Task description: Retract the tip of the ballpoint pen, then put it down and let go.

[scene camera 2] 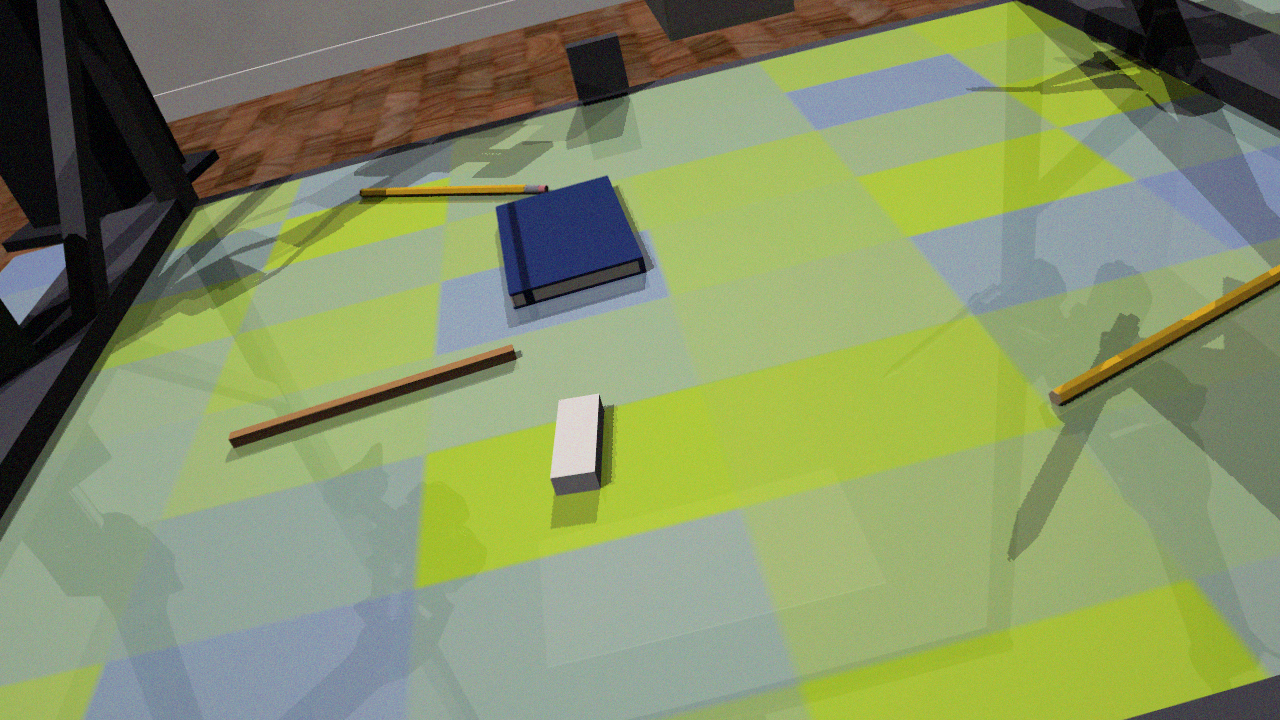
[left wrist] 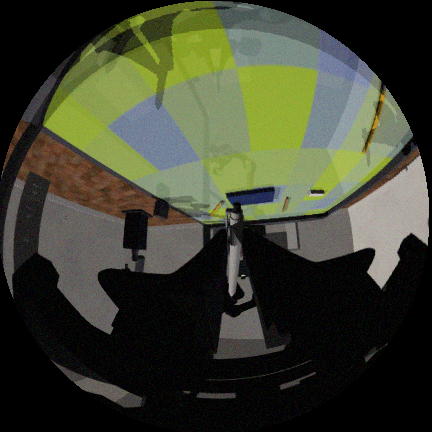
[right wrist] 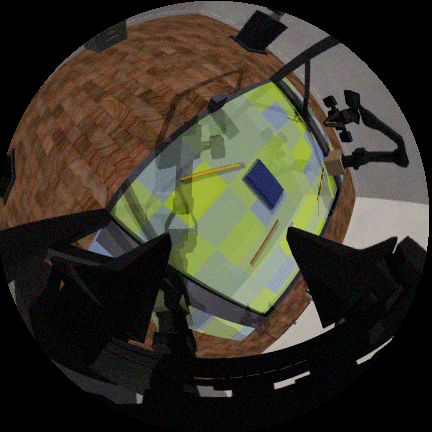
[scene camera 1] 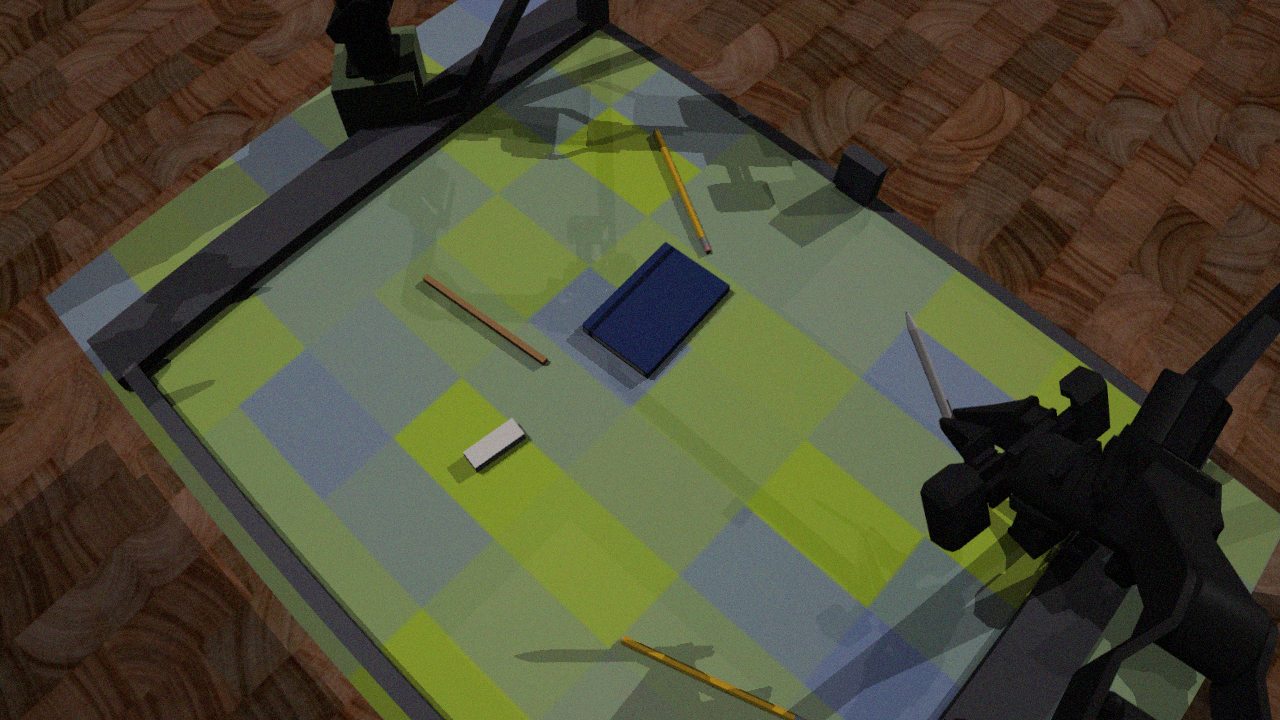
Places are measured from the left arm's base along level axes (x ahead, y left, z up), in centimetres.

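Pixels of known places: left gripper, fingertip midpoint: (left wrist: 233, 233) (right wrist: 324, 123) (scene camera 1: 946, 418); right gripper, fingertip midpoint: (left wrist: 227, 272) (right wrist: 230, 236); left arm's base, link origin: (right wrist: 343, 161); right arm's base, link origin: (right wrist: 170, 317) (scene camera 1: 373, 56).
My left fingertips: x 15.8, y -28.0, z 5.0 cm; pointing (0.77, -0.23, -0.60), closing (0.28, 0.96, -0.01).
Observation:
Ahead of a thing's pixels: the offset from my left fingertips to its top centre.
A light grey ballpoint pen (scene camera 1: 927, 362) (left wrist: 233, 260) is held in the air above the patterned mat. My left gripper (scene camera 1: 950, 422) (left wrist: 233, 233) is shut on the pen's barrel, at the right in scene camera 1. In the left wrist view the pen's black button end points up the picture and its tapered end points down, between the dark fingers. Whether the nib is out is too small to tell. My right gripper (right wrist: 230, 236) is open and empty, its fingers wide apart in the right wrist view, far from the pen.
A dark blue notebook {dx +31.3, dy +0.5, dz -14.2 cm} (scene camera 1: 657, 308) (scene camera 2: 572, 237) lies mid-mat. A yellow pencil {dx +39.8, dy -14.0, dz -14.7 cm} (scene camera 1: 684, 192) (scene camera 2: 452, 190), a brown stick {dx +44.8, dy +13.5, dz -14.7 cm} (scene camera 1: 483, 319) (scene camera 2: 371, 395) and a white eraser {dx +33.3, dy +23.2, dz -14.2 cm} (scene camera 1: 494, 443) (scene camera 2: 577, 443) lie around it. Another yellow pencil {dx +2.0, dy +27.0, dz -14.7 cm} (scene camera 1: 707, 677) (scene camera 2: 1163, 338) lies farther off. Dark frame bars edge the mat.

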